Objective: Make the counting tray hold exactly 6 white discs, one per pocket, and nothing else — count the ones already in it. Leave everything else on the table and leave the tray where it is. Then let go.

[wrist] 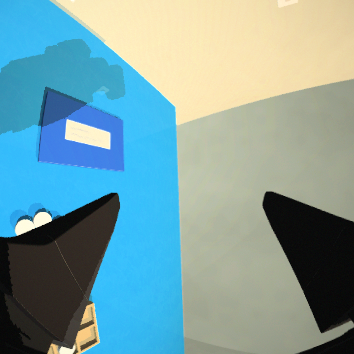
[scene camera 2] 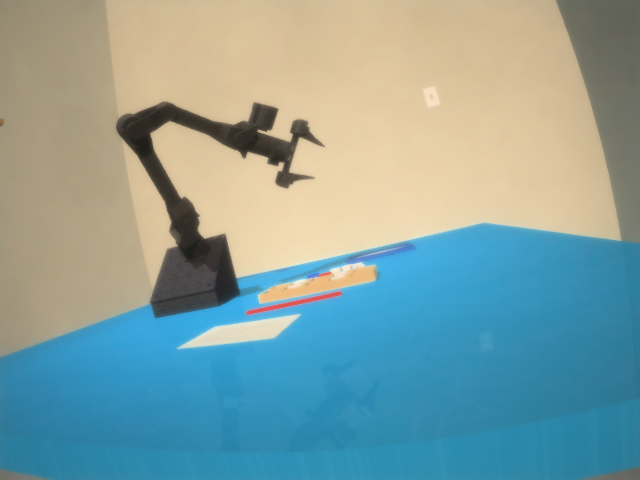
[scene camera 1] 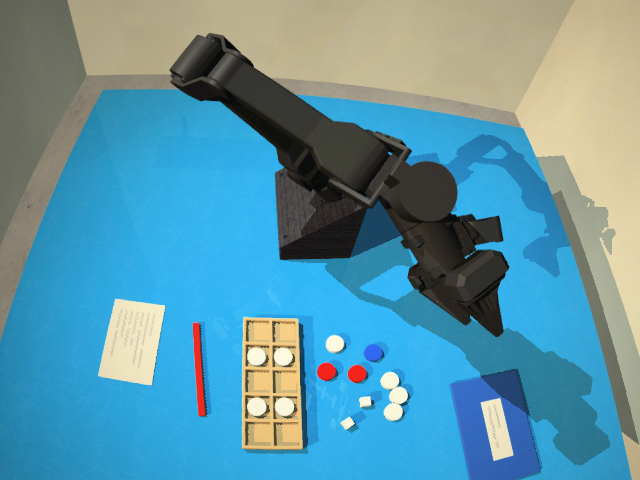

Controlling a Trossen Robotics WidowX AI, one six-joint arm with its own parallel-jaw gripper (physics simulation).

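The wooden tray has two columns of pockets. In scene camera 1, white discs fill its second row from the top, and white discs fill its fourth; the other rows are empty. A loose white disc lies right of the tray. Three more white discs lie clustered farther right; two white discs partly show in the wrist view. My gripper is open and empty, high above the table, right of the discs.
Two red discs, a blue disc and two white cubes lie among the loose discs. A blue booklet lies far right. A red stick and a paper lie left of the tray.
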